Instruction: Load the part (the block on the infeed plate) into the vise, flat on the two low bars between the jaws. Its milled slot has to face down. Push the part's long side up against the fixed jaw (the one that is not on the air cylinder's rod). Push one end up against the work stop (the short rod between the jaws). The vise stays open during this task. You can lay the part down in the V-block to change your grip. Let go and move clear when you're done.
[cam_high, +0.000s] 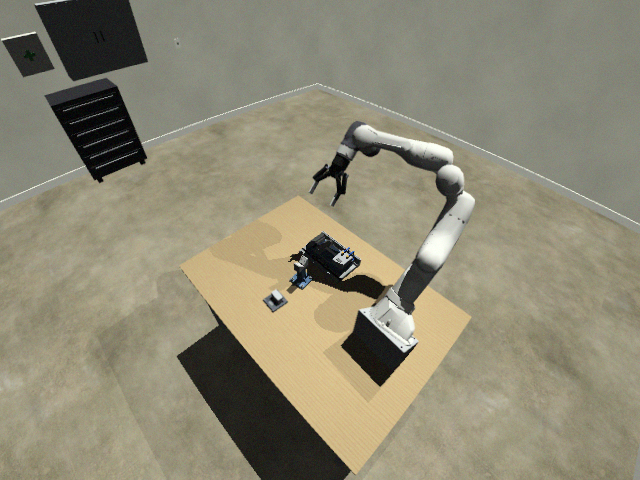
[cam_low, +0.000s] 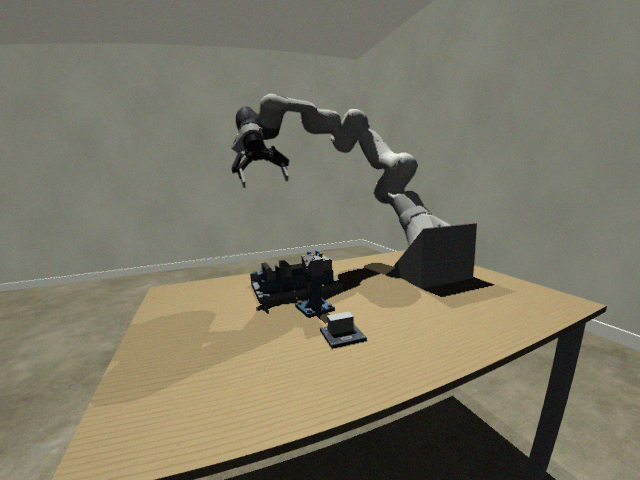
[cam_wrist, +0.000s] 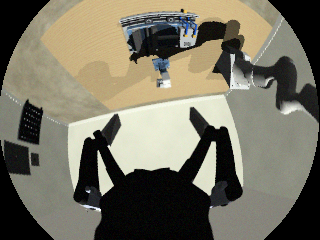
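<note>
Now: the part 70 mm behind my hand, 380 mm to the left of it and 360 mm below it.
</note>
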